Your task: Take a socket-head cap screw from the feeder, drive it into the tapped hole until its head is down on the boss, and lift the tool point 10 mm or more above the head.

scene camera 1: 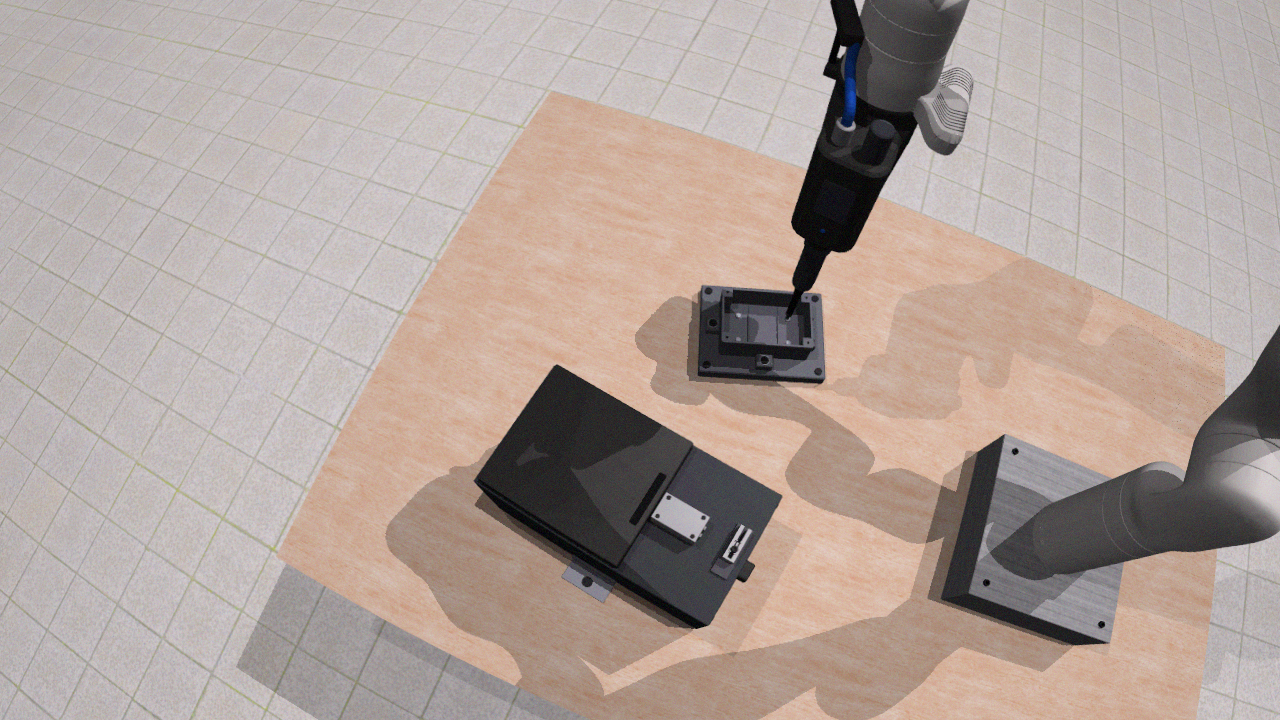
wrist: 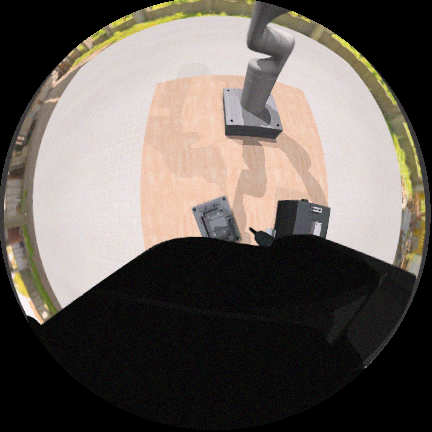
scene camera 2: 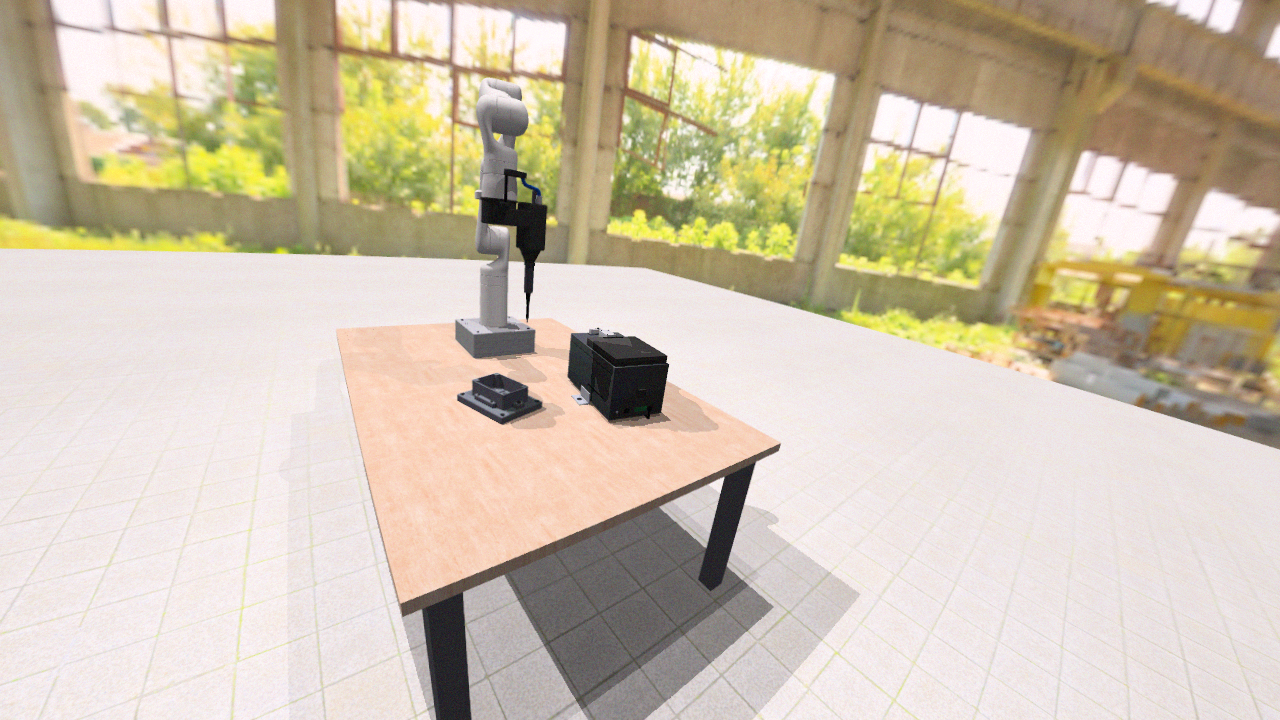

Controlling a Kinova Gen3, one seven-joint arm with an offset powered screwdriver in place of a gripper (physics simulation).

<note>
The pictures show: a black screw feeder.
</note>
